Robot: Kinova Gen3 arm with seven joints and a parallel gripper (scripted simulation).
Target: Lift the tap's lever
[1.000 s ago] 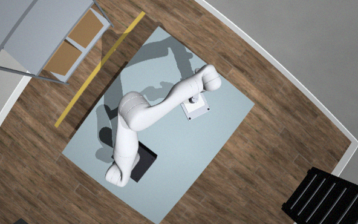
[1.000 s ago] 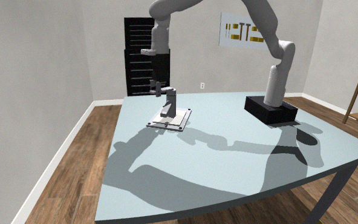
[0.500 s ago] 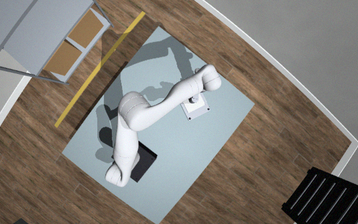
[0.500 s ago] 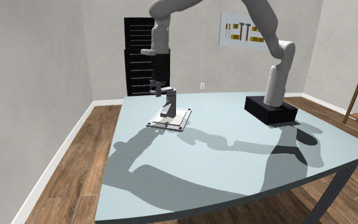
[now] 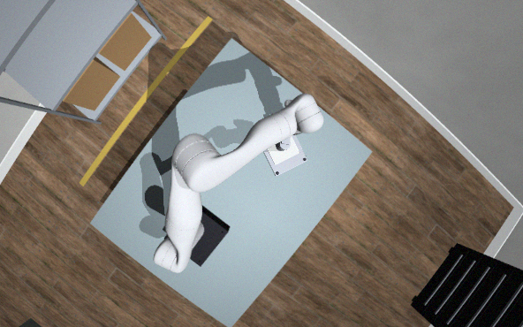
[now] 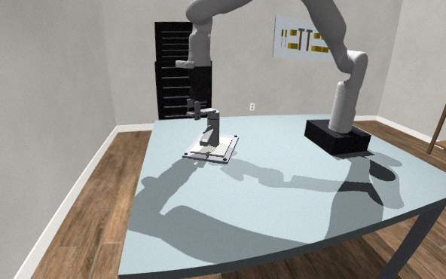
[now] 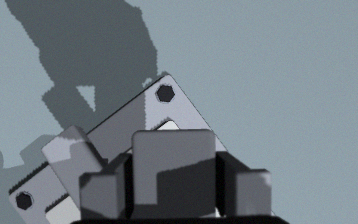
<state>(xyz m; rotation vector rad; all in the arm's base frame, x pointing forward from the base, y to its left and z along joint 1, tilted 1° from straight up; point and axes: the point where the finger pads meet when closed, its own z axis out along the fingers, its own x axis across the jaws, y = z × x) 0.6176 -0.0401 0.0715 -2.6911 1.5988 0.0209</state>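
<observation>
The lever lies 30 mm behind my hand and 20 mm to the right of it. The rest, counted from my hand: base plate: 80 mm behind, 40 mm to the right, 150 mm below.
</observation>
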